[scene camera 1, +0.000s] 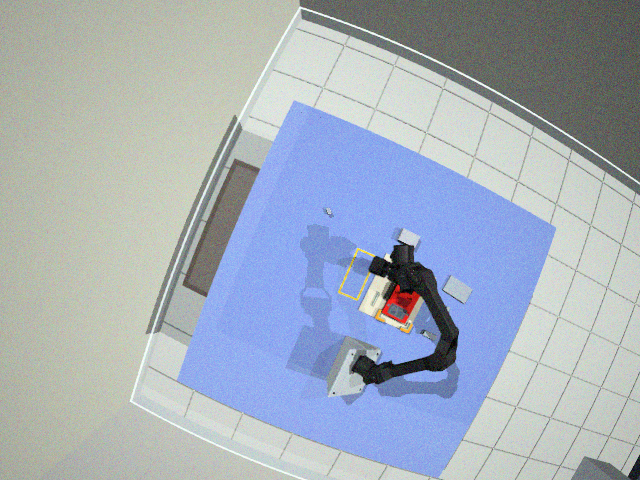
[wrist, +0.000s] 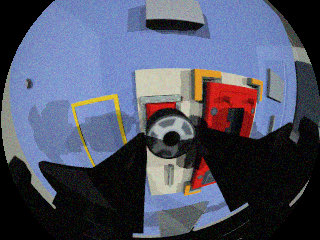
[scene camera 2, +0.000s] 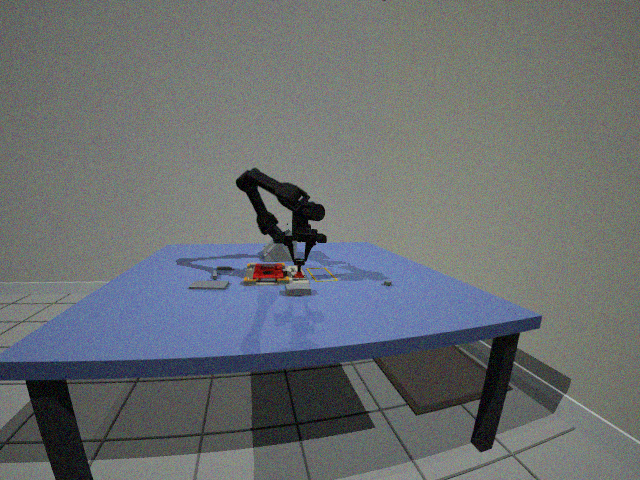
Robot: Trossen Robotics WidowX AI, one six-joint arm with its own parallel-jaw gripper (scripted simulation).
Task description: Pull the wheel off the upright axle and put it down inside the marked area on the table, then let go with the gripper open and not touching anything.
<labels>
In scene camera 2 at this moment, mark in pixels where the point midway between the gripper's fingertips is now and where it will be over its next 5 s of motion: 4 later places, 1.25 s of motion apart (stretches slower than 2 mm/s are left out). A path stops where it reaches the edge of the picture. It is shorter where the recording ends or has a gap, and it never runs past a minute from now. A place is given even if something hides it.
My gripper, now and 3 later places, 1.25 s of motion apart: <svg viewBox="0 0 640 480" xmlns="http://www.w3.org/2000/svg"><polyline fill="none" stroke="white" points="299,261 306,250 321,269 310,243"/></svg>
</labels>
